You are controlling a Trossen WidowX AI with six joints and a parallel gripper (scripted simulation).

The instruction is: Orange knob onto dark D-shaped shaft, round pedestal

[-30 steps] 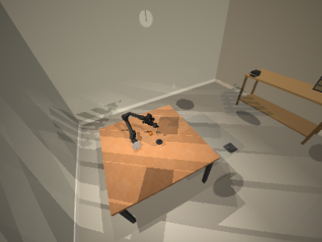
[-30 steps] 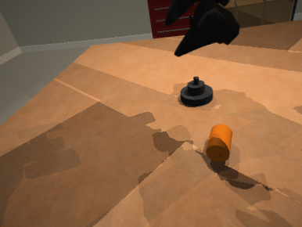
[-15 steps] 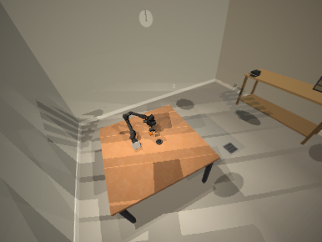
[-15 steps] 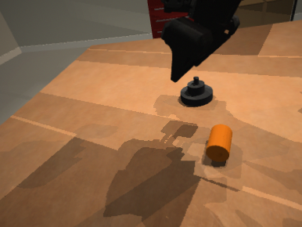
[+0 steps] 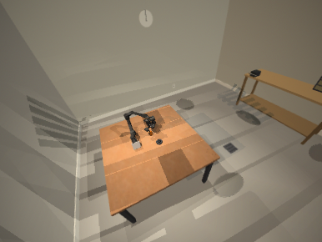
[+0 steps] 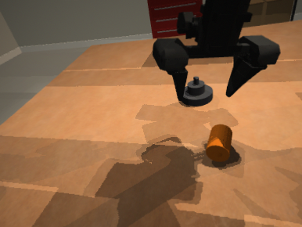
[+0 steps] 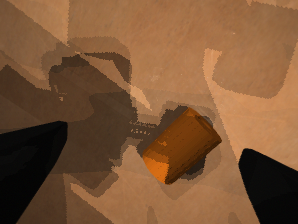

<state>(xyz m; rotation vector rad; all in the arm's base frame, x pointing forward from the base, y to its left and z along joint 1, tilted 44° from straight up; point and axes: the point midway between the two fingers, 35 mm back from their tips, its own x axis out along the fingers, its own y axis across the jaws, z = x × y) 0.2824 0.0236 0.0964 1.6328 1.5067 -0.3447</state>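
Now: gripper tip 80 mm above the orange knob, 30 mm past it and 20 mm to the right of it. The rest, counted from my gripper tip: dark round pedestal: 170 mm to the right, 70 mm below, 10 mm ahead.
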